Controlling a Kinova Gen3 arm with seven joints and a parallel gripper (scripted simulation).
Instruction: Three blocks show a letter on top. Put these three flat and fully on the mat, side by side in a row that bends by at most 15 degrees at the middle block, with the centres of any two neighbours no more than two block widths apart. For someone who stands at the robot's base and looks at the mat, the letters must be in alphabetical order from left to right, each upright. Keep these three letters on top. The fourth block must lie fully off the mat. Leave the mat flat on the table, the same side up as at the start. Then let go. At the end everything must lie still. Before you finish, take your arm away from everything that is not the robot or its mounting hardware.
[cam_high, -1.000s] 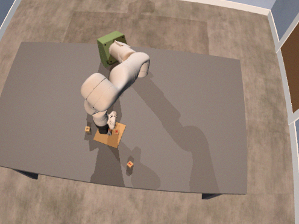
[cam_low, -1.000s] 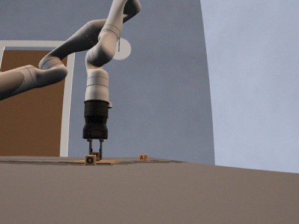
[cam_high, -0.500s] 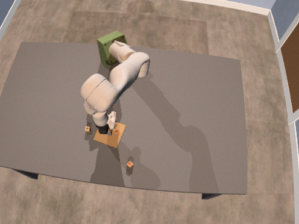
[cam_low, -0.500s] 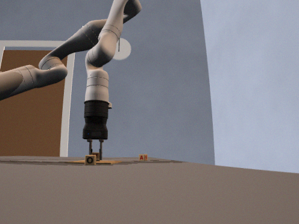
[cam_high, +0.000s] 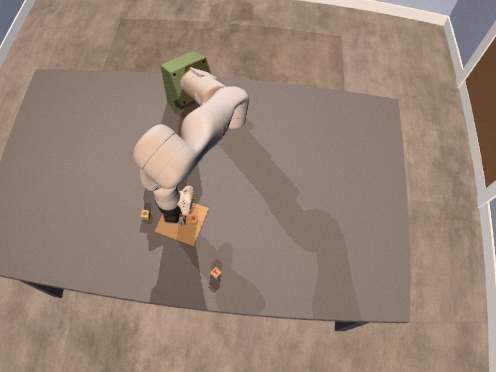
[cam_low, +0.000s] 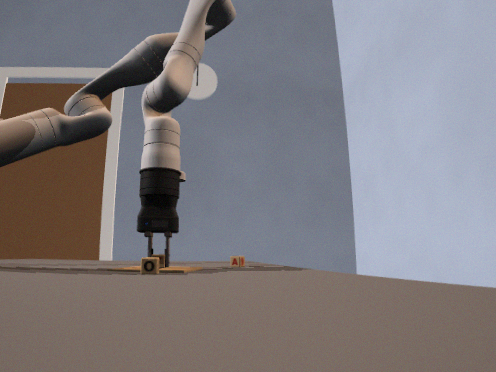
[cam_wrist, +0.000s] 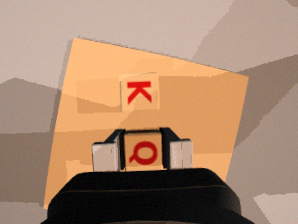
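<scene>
Right now the orange mat is 2 cm below my hand.
</scene>
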